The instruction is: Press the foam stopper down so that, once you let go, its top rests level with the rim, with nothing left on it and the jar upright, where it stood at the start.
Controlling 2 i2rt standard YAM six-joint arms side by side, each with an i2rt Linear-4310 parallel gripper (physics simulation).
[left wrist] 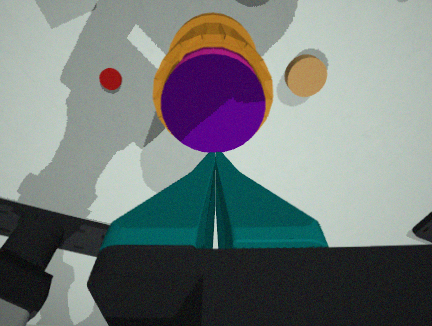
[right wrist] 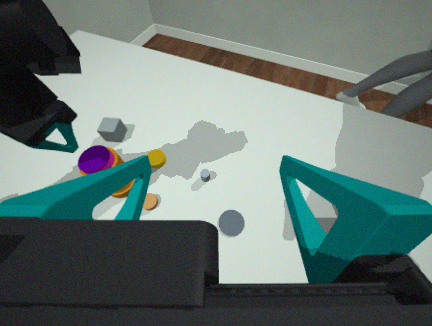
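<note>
The orange jar [left wrist: 212, 31] [right wrist: 122, 192] stands upright on the table. The foam stopper, with a purple top [left wrist: 215, 100] [right wrist: 96, 159] and magenta side, sits in its mouth and stands up above the rim, its magenta side showing. My left gripper [left wrist: 215, 163] is shut with nothing between its fingers; in the left wrist view its tips meet at the near edge of the stopper's top. Whether they touch it I cannot tell. In the right wrist view the left gripper's finger shows beside and behind the stopper. My right gripper [right wrist: 215, 162] is open and empty, well away from the jar.
A red disc [left wrist: 110, 79] lies left of the jar, a tan disc [left wrist: 306, 76] [right wrist: 150, 201] right of it. A grey cube [right wrist: 112, 129], a yellow cylinder [right wrist: 157, 158], a small grey cylinder [right wrist: 205, 175] and a dark grey disc [right wrist: 231, 223] also stand on the table [right wrist: 280, 120].
</note>
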